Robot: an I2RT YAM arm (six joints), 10 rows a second.
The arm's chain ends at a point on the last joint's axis. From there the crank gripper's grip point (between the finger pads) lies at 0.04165 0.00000 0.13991 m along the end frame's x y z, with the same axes.
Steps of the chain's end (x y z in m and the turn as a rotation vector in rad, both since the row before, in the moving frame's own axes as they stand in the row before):
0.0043 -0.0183 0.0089 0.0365 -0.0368 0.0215
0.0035 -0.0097 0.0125 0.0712 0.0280 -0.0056
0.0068 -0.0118 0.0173 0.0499 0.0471 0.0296
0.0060 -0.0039 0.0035 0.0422 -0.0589 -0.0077
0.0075 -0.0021 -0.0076 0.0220 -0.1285 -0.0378
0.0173 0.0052 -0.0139 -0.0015 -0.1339 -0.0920
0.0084 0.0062 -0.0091 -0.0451 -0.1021 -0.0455
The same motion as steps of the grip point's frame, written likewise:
-0.0008 -0.0226 0.0103 0.0365 -0.0368 0.0215
0.0074 -0.0199 0.0109 0.0712 0.0280 -0.0056
0.0134 -0.0174 0.0150 0.0499 0.0471 0.0296
-0.0023 -0.0101 0.0056 0.0422 -0.0589 -0.0077
-0.0109 -0.0065 -0.0035 0.0220 -0.1285 -0.0378
-0.0019 0.0025 -0.0096 -0.0015 -0.1339 -0.0920
-0.0060 0.0110 -0.0057 -0.0451 -0.1021 -0.0455

